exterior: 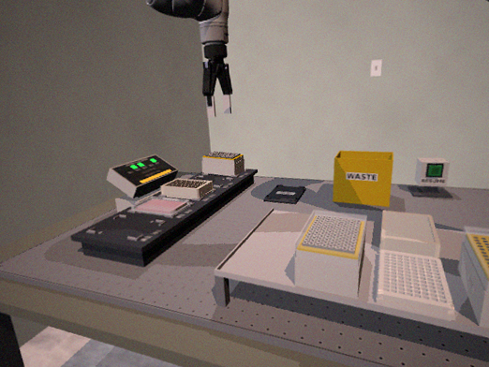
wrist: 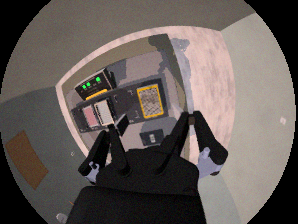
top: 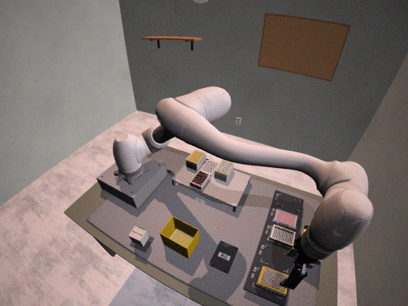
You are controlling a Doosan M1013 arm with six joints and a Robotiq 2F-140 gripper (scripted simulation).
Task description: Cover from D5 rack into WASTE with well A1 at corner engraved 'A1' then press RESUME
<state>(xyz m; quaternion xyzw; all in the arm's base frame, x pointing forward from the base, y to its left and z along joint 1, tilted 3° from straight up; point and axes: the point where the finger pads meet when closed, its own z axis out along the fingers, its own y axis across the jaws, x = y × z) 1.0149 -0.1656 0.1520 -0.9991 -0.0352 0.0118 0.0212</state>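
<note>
Right now the tip rack is 180 mm below my hand, 10 mm to the right of it and 10 mm behind it. Also, from my hand: pink plate (370 mm to the left, 220 mm below, 30 mm behind); then regrip nest (270 mm below, 250 mm behind, 30 mm to the left); then reservoir (250 mm to the left, 220 mm below, 20 mm behind).
</note>
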